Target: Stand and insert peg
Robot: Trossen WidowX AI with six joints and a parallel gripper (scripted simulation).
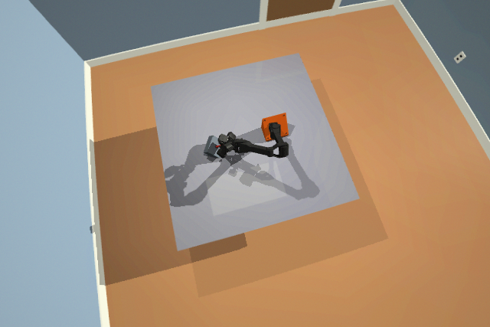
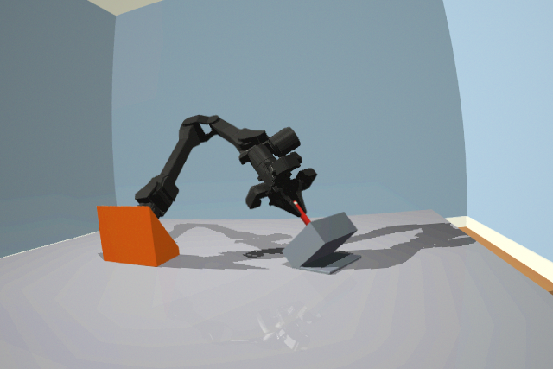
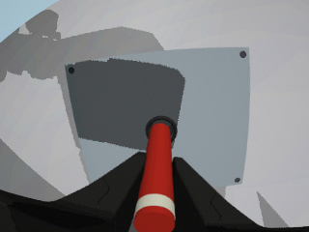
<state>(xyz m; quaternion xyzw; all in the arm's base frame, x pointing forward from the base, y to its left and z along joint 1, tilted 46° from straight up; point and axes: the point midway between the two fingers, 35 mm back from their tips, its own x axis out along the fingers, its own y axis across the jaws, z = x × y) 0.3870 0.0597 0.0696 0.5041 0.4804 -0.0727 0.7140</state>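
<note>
The grey sloped panel lies 6 cm below my gripper tip, 4 cm ahead of it and 2 cm to the right of it. The rest, counted from my gripper tip: red peg: 1 cm to the left, 1 cm behind, 1 cm above.
</note>
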